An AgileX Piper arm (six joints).
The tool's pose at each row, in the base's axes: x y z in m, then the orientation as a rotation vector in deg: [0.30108, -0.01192, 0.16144, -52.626, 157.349, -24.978]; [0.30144, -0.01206, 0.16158, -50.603, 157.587, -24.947]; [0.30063, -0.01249, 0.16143, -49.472, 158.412, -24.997]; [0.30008, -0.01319, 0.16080, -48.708, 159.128, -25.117]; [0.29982, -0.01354, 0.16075, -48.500, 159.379, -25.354]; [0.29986, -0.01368, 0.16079, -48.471, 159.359, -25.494]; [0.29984, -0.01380, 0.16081, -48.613, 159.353, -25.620]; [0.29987, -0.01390, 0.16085, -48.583, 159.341, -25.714]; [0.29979, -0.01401, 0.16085, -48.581, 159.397, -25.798]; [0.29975, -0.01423, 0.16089, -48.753, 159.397, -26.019]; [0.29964, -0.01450, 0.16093, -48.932, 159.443, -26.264]
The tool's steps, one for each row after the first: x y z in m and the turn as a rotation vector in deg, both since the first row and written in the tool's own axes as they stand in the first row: [-0.00021, -0.00035, 0.00000, 0.220, -0.137, 1.392]; [0.00070, -0.00018, 0.00000, 0.120, 0.436, 2.215]; [0.00163, -0.00020, 0.00057, 0.042, 0.998, 2.770]; [0.00205, -0.00030, 0.00062, 0.119, 1.272, 2.904]; [0.00210, -0.00045, 0.00062, 0.213, 1.298, 2.909]; [0.00219, -0.00053, 0.00062, 0.267, 1.357, 2.801]; [0.00222, -0.00064, 0.00061, 0.332, 1.374, 2.811]; [0.00235, -0.00068, 0.00061, 0.360, 1.452, 2.809]; [0.00252, -0.00084, 0.00061, 0.462, 1.554, 2.671]; [0.00276, -0.00100, 0.00060, 0.560, 1.707, 2.530]
